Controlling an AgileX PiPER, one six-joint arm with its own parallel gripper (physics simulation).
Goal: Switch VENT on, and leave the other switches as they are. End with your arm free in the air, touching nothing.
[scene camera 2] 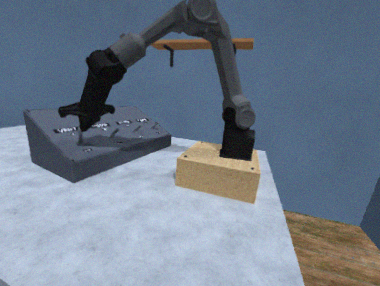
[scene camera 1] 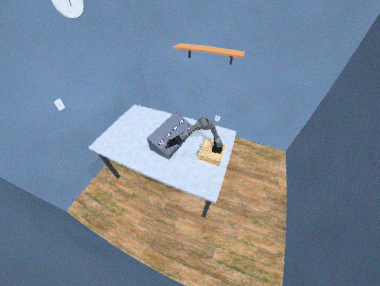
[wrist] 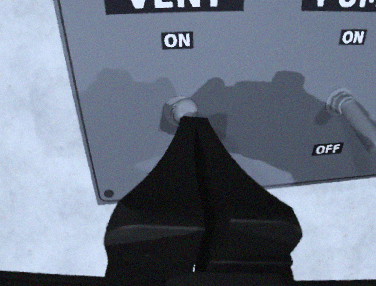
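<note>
The grey switch panel (scene camera 1: 161,134) (scene camera 2: 120,148) (wrist: 260,45) stands sloped on the table. The VENT lever (scene camera 2: 80,138) (wrist: 185,109) shows nearly end-on in the wrist view, its round tip right at my fingertips; whether they touch is unclear. Its ON label (wrist: 177,40) is above it; its OFF label is hidden by the fingers there. The PUMP lever (scene camera 2: 114,133) (wrist: 360,120) leans down, beside its OFF label (wrist: 327,149). My gripper (scene camera 1: 168,146) (scene camera 2: 84,129) (wrist: 192,133) is shut, with nothing between its fingers, low over the panel's VENT end.
Two more levers (scene camera 2: 136,128) (scene camera 2: 155,124) stand farther along the panel. The wooden block (scene camera 1: 210,156) (scene camera 2: 217,175) under the arm's base stands on the table (scene camera 1: 125,125) (scene camera 2: 150,230) to the right of the panel. An orange shelf (scene camera 1: 210,50) (scene camera 2: 200,44) is on the wall behind.
</note>
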